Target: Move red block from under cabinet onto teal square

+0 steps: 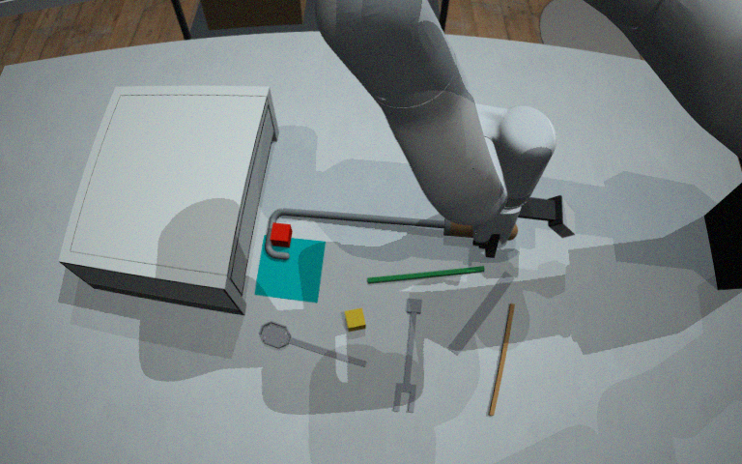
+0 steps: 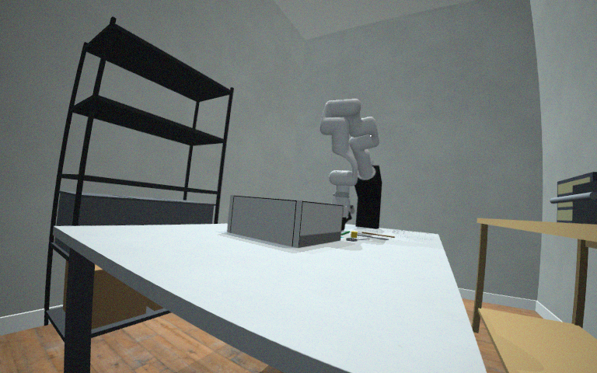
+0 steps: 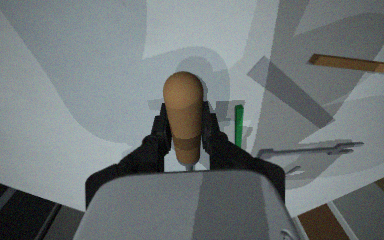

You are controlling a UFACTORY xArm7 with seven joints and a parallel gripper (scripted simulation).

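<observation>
Now: hand 12 cm to the right of the grey flat bar, 4 cm past it and 2 cm above it. The rest, counted from my hand: wooden stick: 18 cm to the left, 9 cm behind, 2 cm below; then green stick: 9 cm to the left, 6 cm ahead, 2 cm below; then grey forked tool: 22 cm to the left, 4 cm ahead, 2 cm below.
</observation>
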